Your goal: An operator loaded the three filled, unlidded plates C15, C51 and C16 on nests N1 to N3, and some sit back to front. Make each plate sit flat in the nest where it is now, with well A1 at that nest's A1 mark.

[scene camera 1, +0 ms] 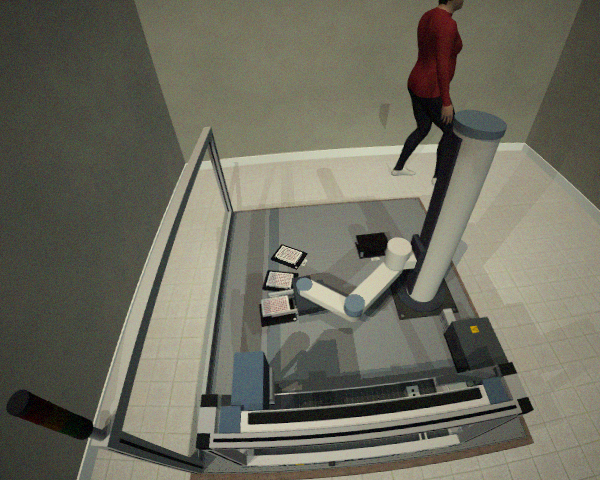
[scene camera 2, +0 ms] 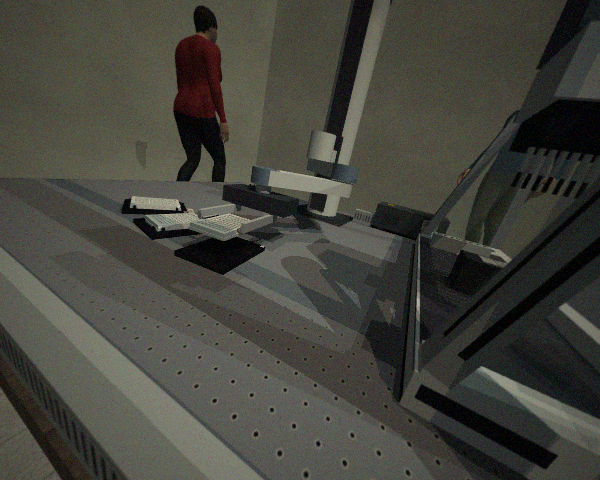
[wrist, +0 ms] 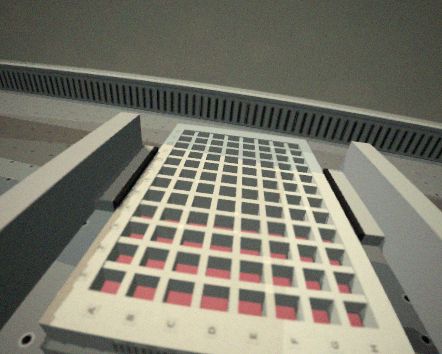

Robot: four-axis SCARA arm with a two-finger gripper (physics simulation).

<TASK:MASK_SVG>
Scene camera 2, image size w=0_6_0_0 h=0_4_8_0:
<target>my gripper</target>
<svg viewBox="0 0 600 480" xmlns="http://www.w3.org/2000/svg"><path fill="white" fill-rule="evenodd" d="M198 218L207 219L241 211L242 206L269 214L241 223L241 228L238 228L237 231L247 233L277 221L277 216L285 218L296 214L299 199L271 192L271 187L256 184L256 187L245 184L228 184L223 186L222 200L233 204L198 209Z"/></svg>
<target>white plate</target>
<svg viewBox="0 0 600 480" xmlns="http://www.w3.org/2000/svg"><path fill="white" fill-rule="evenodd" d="M249 219L229 213L190 222L188 229L221 241L226 241L245 234L237 231L237 229L241 228L241 223L249 221Z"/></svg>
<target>white plate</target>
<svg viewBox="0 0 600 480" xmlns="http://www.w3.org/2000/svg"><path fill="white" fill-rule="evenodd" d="M202 219L199 219L195 213L145 215L145 222L151 227L155 226L156 231L161 231L162 227L165 227L165 231L188 229L190 222Z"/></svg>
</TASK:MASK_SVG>
